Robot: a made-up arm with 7 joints.
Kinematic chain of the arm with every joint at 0, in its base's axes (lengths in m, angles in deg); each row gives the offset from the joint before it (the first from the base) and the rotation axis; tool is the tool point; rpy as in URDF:
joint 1: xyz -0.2 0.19 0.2 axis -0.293 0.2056 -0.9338
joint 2: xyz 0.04 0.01 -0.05 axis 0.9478 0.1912 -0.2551
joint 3: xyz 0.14 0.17 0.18 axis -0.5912 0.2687 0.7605
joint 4: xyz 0 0.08 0.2 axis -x
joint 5: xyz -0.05 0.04 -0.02 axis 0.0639 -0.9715 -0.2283
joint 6: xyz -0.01 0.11 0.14 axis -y
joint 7: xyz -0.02 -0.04 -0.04 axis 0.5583 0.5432 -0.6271
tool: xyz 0 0.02 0.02 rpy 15.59 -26.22 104.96
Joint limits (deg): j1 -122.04..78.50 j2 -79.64..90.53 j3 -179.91..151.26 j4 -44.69..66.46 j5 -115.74..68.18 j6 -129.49..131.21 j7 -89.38..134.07
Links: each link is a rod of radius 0.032 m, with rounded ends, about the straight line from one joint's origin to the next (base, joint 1, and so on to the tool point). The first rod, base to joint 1, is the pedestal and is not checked.
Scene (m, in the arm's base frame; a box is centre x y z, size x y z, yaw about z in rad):
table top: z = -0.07
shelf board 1: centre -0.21 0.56 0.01 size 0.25 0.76 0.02 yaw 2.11
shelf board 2: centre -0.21 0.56 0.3 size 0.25 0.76 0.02 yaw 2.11
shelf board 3: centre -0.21 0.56 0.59 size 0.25 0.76 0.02 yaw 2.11
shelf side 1: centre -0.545 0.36 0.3 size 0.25 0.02 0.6 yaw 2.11
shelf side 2: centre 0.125 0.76 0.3 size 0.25 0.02 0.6 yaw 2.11
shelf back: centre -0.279 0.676 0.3 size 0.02 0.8 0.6 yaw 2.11
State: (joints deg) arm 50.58 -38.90 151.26 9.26 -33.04 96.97 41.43
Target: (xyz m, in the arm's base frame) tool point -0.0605 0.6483 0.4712
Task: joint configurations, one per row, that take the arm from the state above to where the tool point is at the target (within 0.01 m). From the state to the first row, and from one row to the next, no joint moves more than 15 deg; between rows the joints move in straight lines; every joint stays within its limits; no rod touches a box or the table.
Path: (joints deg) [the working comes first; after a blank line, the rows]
Joints at the target: 17.19 1.80 92.90 -30.81 -9.83 106.63 45.47
Straight joint move there: touches shelf board 2.

1: 57.56 -30.83 138.44 3.47 -30.62 96.16 35.00
2: 64.54 -22.76 125.62 -2.32 -28.21 95.36 28.57
3: 71.52 -14.69 112.79 -8.11 -25.79 94.55 22.14
4: 78.50 -6.62 99.97 -13.90 -23.38 93.74 15.70
5: 69.32 4.32 103.49 -12.44 -23.79 96.57 25.14
6: 60.15 15.27 107.00 -10.99 -24.20 99.40 34.57
7: 50.97 26.21 110.52 -9.54 -24.61 102.23 44.01
8: 39.71 18.07 104.65 -16.63 -19.69 103.69 44.49
9: 28.45 9.94 98.77 -23.72 -14.76 105.16 44.98
10: 17.19 1.80 92.90 -30.81 -9.83 106.63 45.47

